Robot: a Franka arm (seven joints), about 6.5 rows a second.
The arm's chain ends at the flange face. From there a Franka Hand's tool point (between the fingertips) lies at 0.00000 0.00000 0.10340 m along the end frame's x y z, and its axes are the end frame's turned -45 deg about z.
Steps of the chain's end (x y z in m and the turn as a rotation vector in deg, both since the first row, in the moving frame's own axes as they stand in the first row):
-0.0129, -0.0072, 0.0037, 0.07, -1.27, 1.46
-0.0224, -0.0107, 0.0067, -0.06, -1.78, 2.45
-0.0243, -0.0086, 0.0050, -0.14, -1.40, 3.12
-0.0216, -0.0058, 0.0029, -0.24, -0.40, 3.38
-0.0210, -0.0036, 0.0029, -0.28, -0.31, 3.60
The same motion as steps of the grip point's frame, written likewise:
-0.0055, -0.0159, 0.0037, 0.95, -0.85, 1.46
-0.0106, -0.0256, 0.0067, 1.22, -1.30, 2.45
-0.0130, -0.0249, 0.0050, 0.89, -1.09, 3.12
-0.0120, -0.0196, 0.0029, 0.11, -0.45, 3.38
-0.0131, -0.0175, 0.0029, 0.02, -0.42, 3.60

